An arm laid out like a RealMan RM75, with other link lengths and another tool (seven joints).
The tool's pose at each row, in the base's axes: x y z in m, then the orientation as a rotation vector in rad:
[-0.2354 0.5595 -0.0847 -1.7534 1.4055 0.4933]
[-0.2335 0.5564 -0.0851 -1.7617 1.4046 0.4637]
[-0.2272 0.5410 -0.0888 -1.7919 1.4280 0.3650]
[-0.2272 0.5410 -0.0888 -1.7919 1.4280 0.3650]
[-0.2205 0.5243 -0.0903 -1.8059 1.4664 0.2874]
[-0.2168 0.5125 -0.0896 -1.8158 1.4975 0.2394]
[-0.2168 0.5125 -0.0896 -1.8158 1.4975 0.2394]
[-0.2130 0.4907 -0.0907 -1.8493 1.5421 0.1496]
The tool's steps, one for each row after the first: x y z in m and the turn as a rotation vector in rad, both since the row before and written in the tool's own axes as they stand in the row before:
[0.0028 -0.0015 -0.0019 0.0105 0.0172 -0.0138]
[0.0143 -0.0038 -0.0085 0.0268 0.0747 -0.0295]
[0.0000 0.0000 0.0000 0.0000 0.0000 0.0000]
[0.0146 -0.0048 -0.0096 0.0218 0.0669 -0.0066]
[0.0093 -0.0033 -0.0075 0.0097 0.0465 0.0001]
[0.0000 0.0000 0.0000 0.0000 0.0000 0.0000]
[0.0184 -0.0024 -0.0122 0.0088 0.0859 -0.0136]

